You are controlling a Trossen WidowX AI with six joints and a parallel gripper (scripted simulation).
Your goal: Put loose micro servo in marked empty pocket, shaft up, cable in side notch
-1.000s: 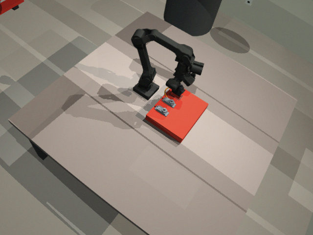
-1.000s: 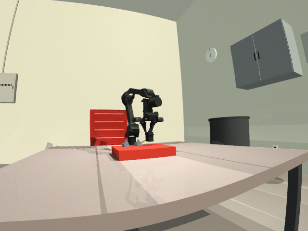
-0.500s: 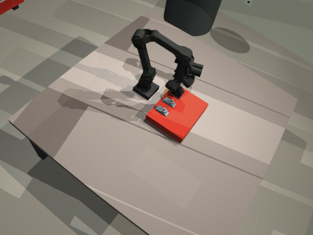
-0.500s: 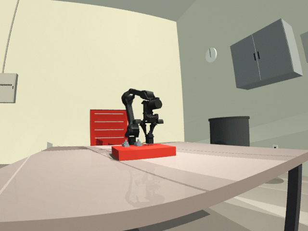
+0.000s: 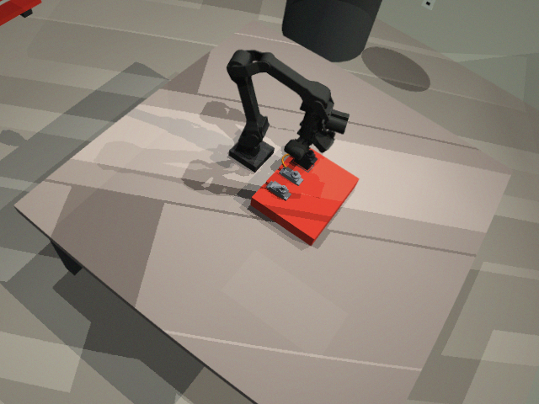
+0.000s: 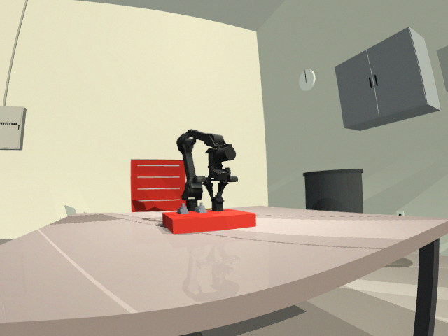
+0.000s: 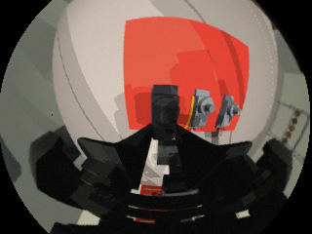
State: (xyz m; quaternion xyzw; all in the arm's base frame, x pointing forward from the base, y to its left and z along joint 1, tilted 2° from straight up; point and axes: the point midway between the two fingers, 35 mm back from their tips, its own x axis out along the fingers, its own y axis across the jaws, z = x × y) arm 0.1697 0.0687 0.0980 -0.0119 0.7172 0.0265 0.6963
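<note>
The red deck is 130 mm ahead of my gripper tip, 70 mm to the right of it and 70 mm below it.
</note>
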